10 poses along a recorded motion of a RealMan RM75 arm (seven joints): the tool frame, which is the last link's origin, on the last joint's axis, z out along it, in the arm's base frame.
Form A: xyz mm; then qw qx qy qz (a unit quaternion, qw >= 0).
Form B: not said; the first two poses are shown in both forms.
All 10 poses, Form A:
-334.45, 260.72, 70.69, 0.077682, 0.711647, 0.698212, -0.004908
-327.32, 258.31, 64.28, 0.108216, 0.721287, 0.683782, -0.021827
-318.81, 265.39, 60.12, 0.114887, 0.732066, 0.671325, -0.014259
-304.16, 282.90, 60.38, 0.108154, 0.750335, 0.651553, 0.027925
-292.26, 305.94, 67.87, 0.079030, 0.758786, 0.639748, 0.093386
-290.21, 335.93, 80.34, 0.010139, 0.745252, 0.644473, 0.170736
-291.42, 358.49, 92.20, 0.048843, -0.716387, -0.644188, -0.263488
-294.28, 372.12, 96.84, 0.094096, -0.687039, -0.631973, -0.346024
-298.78, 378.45, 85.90, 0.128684, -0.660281, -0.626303, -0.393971
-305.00, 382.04, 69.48, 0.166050, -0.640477, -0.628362, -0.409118
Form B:
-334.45, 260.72, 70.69, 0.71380, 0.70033, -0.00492, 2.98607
-327.32, 258.31, 64.28, 0.72555, 0.68782, -0.02196, 2.92474
-318.81, 265.39, 60.12, 0.73695, 0.67580, -0.01435, 2.91131
-304.16, 282.90, 60.38, 0.75476, 0.65540, 0.02809, 2.92486
-292.26, 305.94, 67.87, 0.76117, 0.64176, 0.09368, 2.98337
-290.21, 335.93, 80.34, 0.74529, 0.64451, 0.17074, 3.12131
-291.42, 358.49, 92.20, -0.71724, -0.64496, -0.26380, 3.04387
-294.28, 372.12, 96.84, -0.69010, -0.63479, -0.34757, 2.95312
-298.78, 378.45, 85.90, -0.66582, -0.63155, -0.39727, 2.88351
-305.00, 382.04, 69.48, -0.64949, -0.63721, -0.41488, 2.80795

